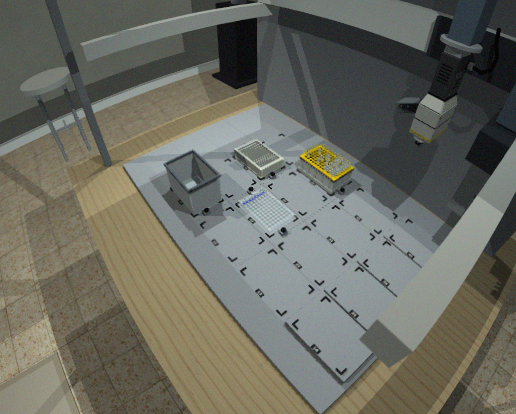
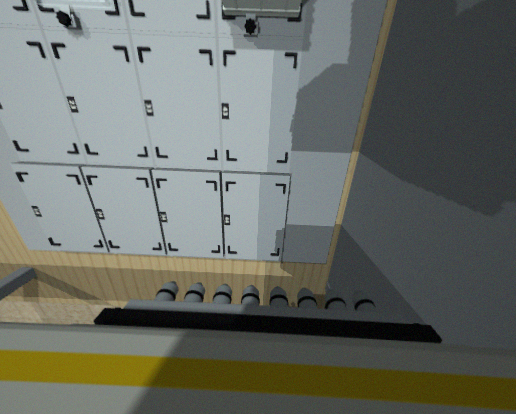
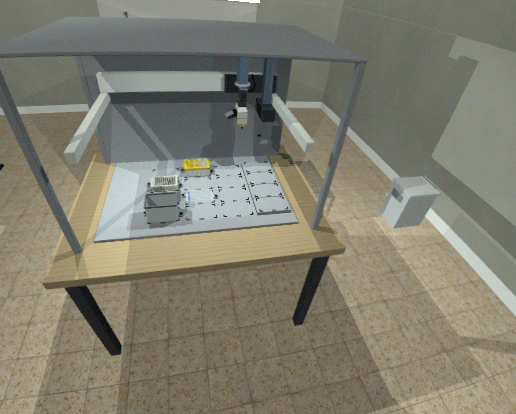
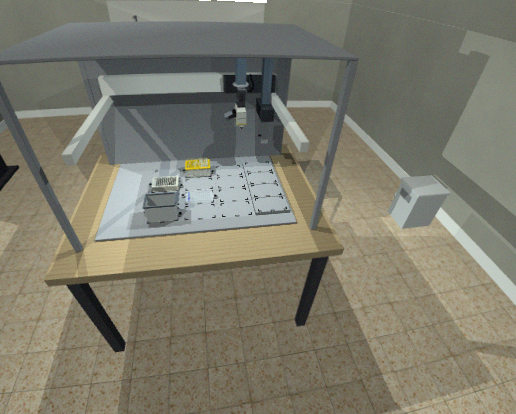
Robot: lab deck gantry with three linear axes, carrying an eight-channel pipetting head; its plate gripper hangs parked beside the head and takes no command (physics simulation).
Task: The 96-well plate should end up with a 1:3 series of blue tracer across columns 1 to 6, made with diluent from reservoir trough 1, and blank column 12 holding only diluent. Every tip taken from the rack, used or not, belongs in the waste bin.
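Note:
The 96-well plate (image 1: 270,212) (image 3: 204,195) (image 4: 202,195) lies on the deck with blue in wells at its left end; its well levels are too small to read. The reservoir (image 1: 259,158) (image 3: 164,183) (image 4: 165,183) is behind the waste bin (image 1: 202,198) (image 3: 162,214) (image 4: 161,214), whose inside is partly hidden. The yellow tip rack (image 1: 327,167) (image 3: 196,165) (image 4: 198,165) shows clear tips and barer yellow at its left. The pipetting head (image 1: 433,118) (image 3: 241,116) (image 4: 240,116) hangs high at the right; its nozzles (image 2: 250,296) carry no tips. The parked plate gripper (image 3: 265,111) (image 4: 265,111) is dark; its fingers cannot be made out.
The deck (image 1: 240,300) (image 2: 185,132) has marked slots and small black clamps near the labware. Side beams (image 1: 435,280) (image 3: 292,122) (image 4: 291,122) and frame posts (image 1: 80,85) (image 3: 337,155) (image 4: 334,155) stand around it. The back panel (image 1: 350,100) rises behind the rack.

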